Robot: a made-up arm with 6 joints.
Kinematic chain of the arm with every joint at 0, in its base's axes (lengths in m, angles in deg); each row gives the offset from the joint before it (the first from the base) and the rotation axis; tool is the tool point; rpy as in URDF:
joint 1: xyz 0 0 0.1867 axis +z
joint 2: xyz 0 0 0 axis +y
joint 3: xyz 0.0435 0 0.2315 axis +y
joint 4: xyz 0.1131 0 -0.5 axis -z
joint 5: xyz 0 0 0 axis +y
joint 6: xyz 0.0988 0 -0.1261 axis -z
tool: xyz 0 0 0 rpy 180 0 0
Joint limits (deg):
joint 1: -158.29..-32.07
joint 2: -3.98..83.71
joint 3: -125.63..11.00
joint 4: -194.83..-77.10
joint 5: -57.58..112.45
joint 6: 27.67..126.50
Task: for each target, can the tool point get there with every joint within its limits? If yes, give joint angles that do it. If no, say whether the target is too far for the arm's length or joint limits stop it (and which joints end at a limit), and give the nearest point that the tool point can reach.
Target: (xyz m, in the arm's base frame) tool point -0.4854 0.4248 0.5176
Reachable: no: joint limits stop it (at a limit: joint 2, joint 3) | nearest point -0.2852 0.2496 0.2171 | short by 0.401 m
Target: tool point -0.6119 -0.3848 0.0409
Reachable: yes | joints -147.69 29.31 -83.44 -182.45 22.64 36.68
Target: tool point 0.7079 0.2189 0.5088
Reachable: no: joint limits stop it (at a limit: joint 1, joint 2) | nearest point 0.5231 -0.1394 0.5153 | short by 0.403 m
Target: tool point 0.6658 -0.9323 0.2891
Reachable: no: too far | nearest point 0.5123 -0.7173 0.2655 | short by 0.265 m
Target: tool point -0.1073 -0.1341 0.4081
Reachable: no: joint limits stop it (at a limit: joint 1, joint 2, joint 3, joint 4, joint 5) | nearest point -0.2287 0.0952 0.2495 | short by 0.304 m
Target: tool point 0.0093 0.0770 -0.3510
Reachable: yes | joints -108.37 64.11 -25.12 -151.47 49.75 94.09
